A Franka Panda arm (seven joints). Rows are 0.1 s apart.
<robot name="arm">
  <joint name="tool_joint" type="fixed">
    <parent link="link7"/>
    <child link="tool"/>
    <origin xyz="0 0 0.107" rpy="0 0 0"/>
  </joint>
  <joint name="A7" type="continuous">
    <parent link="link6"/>
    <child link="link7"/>
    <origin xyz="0.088 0 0" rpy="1.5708 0 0"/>
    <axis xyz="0 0 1"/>
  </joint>
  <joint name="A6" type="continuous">
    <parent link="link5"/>
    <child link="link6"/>
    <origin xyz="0 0 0" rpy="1.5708 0 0"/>
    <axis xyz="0 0 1"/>
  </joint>
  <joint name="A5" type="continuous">
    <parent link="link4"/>
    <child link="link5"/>
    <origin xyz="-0.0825 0.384 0" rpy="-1.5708 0 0"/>
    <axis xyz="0 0 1"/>
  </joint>
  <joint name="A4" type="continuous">
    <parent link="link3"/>
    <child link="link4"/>
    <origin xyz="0.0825 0 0" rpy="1.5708 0 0"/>
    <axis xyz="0 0 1"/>
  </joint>
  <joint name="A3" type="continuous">
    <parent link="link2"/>
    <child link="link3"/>
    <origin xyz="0 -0.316 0" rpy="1.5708 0 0"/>
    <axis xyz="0 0 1"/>
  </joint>
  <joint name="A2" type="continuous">
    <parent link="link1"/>
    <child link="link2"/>
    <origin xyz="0 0 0" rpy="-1.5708 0 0"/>
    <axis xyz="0 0 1"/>
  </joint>
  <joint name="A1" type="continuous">
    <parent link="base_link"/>
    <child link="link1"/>
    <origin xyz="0 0 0.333" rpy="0 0 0"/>
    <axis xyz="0 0 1"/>
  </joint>
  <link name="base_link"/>
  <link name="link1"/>
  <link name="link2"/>
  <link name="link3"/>
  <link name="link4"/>
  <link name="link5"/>
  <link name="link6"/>
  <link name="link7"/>
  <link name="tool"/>
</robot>
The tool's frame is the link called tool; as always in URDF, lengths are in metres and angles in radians. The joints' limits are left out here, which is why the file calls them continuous.
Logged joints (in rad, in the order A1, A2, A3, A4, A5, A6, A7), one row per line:
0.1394, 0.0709, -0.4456, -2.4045, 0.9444, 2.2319, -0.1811
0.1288, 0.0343, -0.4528, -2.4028, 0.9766, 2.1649, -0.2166
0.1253, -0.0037, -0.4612, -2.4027, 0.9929, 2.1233, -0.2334
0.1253, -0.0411, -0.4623, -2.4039, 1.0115, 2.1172, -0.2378
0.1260, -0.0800, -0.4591, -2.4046, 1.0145, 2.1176, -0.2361
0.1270, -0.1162, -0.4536, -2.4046, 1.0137, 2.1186, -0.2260
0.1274, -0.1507, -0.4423, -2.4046, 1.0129, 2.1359, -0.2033
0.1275, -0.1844, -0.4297, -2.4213, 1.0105, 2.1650, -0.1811
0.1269, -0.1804, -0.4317, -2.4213, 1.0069, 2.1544, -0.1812
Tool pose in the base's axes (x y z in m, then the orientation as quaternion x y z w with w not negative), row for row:
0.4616, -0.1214, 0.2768, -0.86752, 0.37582, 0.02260, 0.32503
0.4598, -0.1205, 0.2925, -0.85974, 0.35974, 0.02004, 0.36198
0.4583, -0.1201, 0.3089, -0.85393, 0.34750, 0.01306, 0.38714
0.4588, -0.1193, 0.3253, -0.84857, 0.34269, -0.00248, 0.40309
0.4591, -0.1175, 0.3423, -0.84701, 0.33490, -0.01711, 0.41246
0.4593, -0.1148, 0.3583, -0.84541, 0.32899, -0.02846, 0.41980
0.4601, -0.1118, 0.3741, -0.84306, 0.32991, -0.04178, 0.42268
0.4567, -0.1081, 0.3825, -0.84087, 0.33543, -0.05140, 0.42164
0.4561, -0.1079, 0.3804, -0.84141, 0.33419, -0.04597, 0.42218
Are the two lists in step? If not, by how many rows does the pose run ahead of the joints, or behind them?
They are in step.
